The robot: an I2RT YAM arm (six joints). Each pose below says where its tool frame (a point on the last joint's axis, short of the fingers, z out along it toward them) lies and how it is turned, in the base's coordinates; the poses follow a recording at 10 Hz.
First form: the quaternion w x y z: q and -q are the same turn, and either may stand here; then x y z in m.
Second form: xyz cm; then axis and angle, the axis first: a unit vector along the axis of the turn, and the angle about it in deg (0 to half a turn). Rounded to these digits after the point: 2 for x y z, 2 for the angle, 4 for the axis.
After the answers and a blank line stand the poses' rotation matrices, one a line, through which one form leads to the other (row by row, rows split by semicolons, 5 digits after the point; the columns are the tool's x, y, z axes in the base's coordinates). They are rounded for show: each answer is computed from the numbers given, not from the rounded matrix.
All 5 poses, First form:
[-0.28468 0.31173 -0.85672 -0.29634 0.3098 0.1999 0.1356]
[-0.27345 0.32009 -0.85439 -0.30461 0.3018 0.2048 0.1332]
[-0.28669 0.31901 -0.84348 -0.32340 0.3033 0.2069 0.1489]
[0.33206 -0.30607 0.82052 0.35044 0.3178 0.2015 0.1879]
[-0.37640 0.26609 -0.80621 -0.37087 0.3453 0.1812 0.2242]
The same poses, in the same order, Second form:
[30.98 19.99 13.56 -0.3252 0.8937 0.3091 146.92]
[30.18 20.48 13.32 -0.3328 0.8882 0.3167 148.26]
[30.33 20.69 14.89 -0.3330 0.8804 0.3376 146.68]
[31.78 20.15 18.79 -0.3245 0.8699 0.3715 141.21]
[34.53 18.12 22.42 -0.2872 0.8702 0.4003 135.78]

-0.64357 -0.70285 0.30302; -0.36540 0.63002 0.68524; -0.67253 0.33027 -0.66228
-0.64554 -0.71355 0.27226; -0.38037 0.60951 0.69557; -0.66227 0.34545 -0.66488
-0.63208 -0.72358 0.27730; -0.35272 0.58729 0.72847; -0.68997 0.36265 -0.62644
-0.59212 -0.73500 0.33040; -0.26954 0.56703 0.77835; -0.75944 0.37182 -0.53386
-0.57504 -0.70824 0.40955; -0.14986 0.58330 0.79831; -0.80428 0.39769 -0.44156

